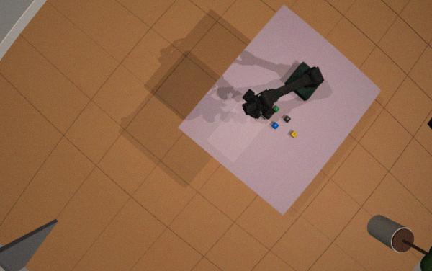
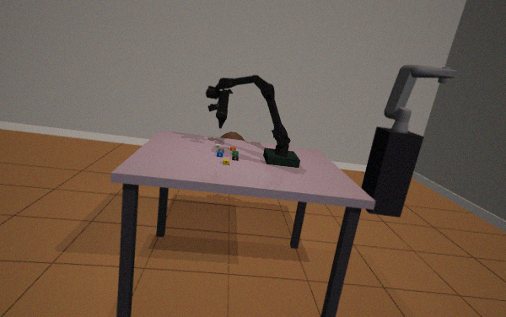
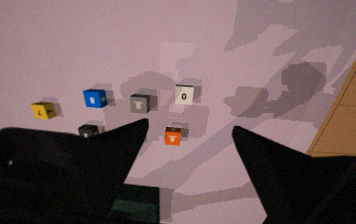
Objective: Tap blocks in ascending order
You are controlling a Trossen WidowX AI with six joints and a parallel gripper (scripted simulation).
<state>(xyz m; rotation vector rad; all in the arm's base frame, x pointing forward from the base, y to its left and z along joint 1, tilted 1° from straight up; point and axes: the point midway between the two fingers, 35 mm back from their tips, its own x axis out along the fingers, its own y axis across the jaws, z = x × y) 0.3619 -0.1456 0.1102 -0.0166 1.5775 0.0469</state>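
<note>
Now: gripper tip 11 cm above the white block and 1 cm to the right of it. From my gripper tip the other things lie so: green block: 11 cm to the left, 11 cm below, 11 cm behind; then orange block: 11 cm below, 9 cm behind, 2 cm to the left; then grey block: 11 cm below, 9 cm to the left, 2 cm behind.
</note>
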